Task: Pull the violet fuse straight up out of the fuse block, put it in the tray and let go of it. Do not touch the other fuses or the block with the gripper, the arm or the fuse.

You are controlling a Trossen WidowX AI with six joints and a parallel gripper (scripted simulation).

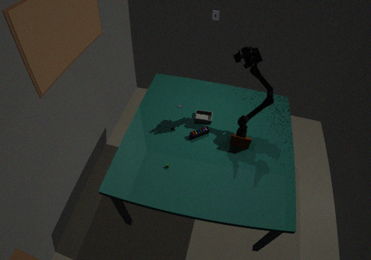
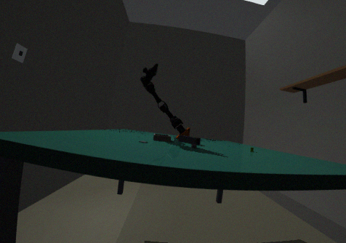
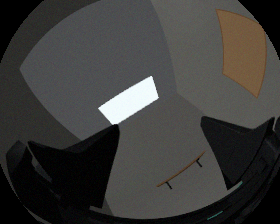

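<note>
Right now the violet fuse is 210 mm ahead of my gripper tip, 270 mm to the left of it and 590 mm below it. The rest, counted from my gripper tip: tray 220 mm ahead, 110 mm to the left, 610 mm below.
</note>
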